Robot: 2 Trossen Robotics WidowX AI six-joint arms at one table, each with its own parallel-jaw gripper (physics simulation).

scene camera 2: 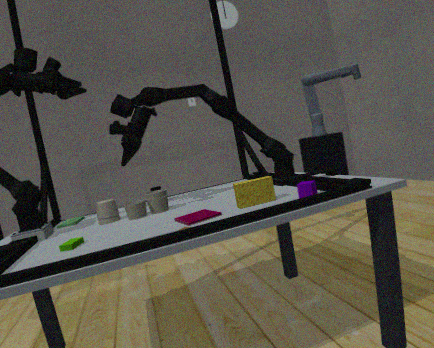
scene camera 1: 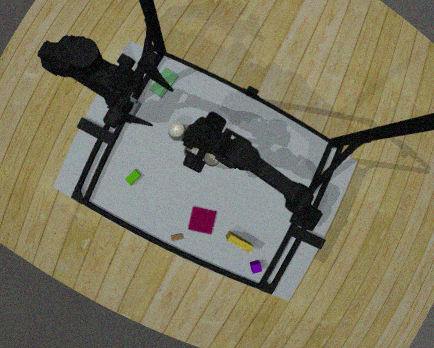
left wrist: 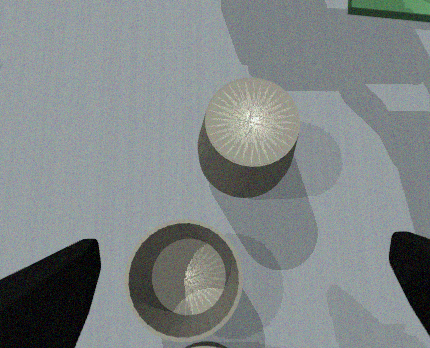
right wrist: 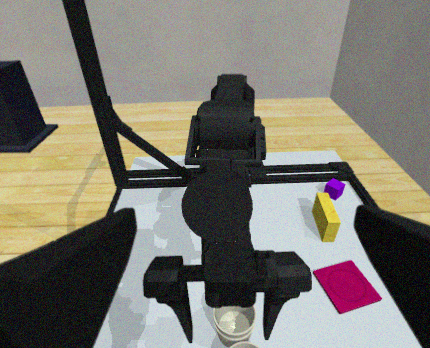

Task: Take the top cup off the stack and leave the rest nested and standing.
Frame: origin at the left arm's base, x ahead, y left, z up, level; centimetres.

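Seen in the pictures: left gripper, fingertip midpoint: point(scene camera 2: 122, 165) point(left wrist: 245, 249) point(right wrist: 228, 339); right gripper, fingertip midpoint: point(scene camera 2: 84, 87) point(scene camera 1: 162, 108) point(right wrist: 245, 217); left arm's base, origin of the base link: point(scene camera 2: 285, 176); right arm's base, origin of the base link: point(scene camera 2: 31, 228) point(scene camera 1: 124, 106).
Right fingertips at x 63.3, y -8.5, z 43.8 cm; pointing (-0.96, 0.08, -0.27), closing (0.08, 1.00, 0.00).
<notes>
Pixels of each thing's top centre, then the offset from my right fingertips to it.
- upside-down beige cup, middle of its top: point(left wrist: 252, 120) point(scene camera 2: 105, 201) point(scene camera 1: 176, 128) dy -1.8, dx +1.3, dz -38.7 cm
- short upright cup, middle of its top: point(left wrist: 183, 278) point(scene camera 2: 134, 202) dy +3.3, dx -8.1, dz -40.7 cm
- taller upright cup stack, middle of its top: point(right wrist: 234, 312) point(scene camera 2: 155, 191) point(scene camera 1: 212, 157) dy +2.5, dx -15.9, dz -38.8 cm
- green tile, middle of its top: point(scene camera 2: 71, 220) point(scene camera 1: 163, 82) dy -19.0, dx +16.3, dz -44.9 cm
- small green block, middle of its top: point(scene camera 2: 71, 241) point(scene camera 1: 132, 177) dy +22.9, dx +10.7, dz -44.4 cm
- magenta mat, middle of its top: point(right wrist: 346, 284) point(scene camera 2: 197, 215) point(scene camera 1: 202, 220) dy +27.4, dx -22.9, dz -45.1 cm
- brown piece, middle of its top: point(scene camera 1: 176, 237) dy +38.4, dx -16.0, dz -45.1 cm
- yellow block, middle of its top: point(right wrist: 328, 206) point(scene camera 2: 252, 180) point(scene camera 1: 240, 244) dy +29.2, dx -40.3, dz -38.9 cm
- purple cube, middle of its top: point(scene camera 2: 306, 182) point(right wrist: 335, 183) point(scene camera 1: 256, 268) dy +37.3, dx -52.5, dz -41.9 cm
An upside-down beige cup point(scene camera 1: 176, 130) point(scene camera 2: 107, 210) point(left wrist: 252, 121) shows a line near its base in scene camera 2. A short upright cup point(scene camera 2: 136, 209) point(left wrist: 184, 280) stands open beside it. A taller upright cup stack point(scene camera 1: 212, 159) point(scene camera 2: 158, 201) point(right wrist: 234, 332) shows doubled rims in the right wrist view; how many cups it holds I cannot tell. My left gripper point(scene camera 1: 204, 140) point(scene camera 2: 123, 164) point(left wrist: 245, 249) point(right wrist: 228, 340) is open, empty and points down above the cups. My right gripper point(scene camera 1: 162, 107) point(scene camera 2: 85, 90) is open and empty, high at the picture's left in both scene cameras.
A green tile point(scene camera 1: 164, 82) point(scene camera 2: 70, 221) lies beyond the upside-down cup. A small green block point(scene camera 1: 133, 177), a magenta mat point(scene camera 1: 202, 220) point(right wrist: 347, 286), a brown piece point(scene camera 1: 177, 237), a yellow block point(scene camera 1: 240, 242) point(scene camera 2: 254, 192) and a purple cube point(scene camera 1: 256, 266) point(scene camera 2: 307, 189) lie nearer the front. Black rails frame the table.
</notes>
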